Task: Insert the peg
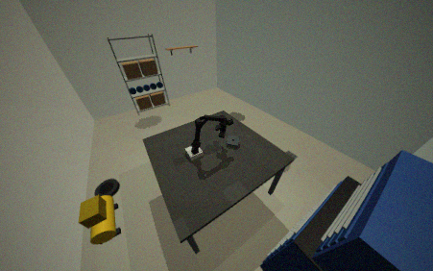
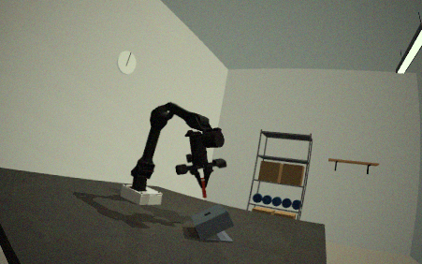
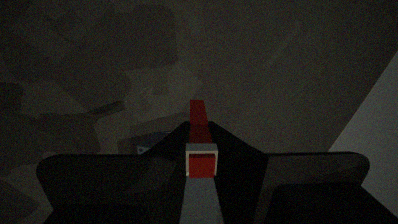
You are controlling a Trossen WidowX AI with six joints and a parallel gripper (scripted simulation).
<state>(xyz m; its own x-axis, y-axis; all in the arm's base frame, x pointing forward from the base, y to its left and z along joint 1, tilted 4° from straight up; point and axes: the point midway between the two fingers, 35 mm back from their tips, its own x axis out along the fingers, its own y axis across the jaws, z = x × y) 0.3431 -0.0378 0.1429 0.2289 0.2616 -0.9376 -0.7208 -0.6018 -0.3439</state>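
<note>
Now: the panel 9 cm ahead of my gripper tip, 9 cm to the right of it and 10 cm below it. Round my gripper tip: red square peg (1 cm to the right, 2 cm above).
</note>
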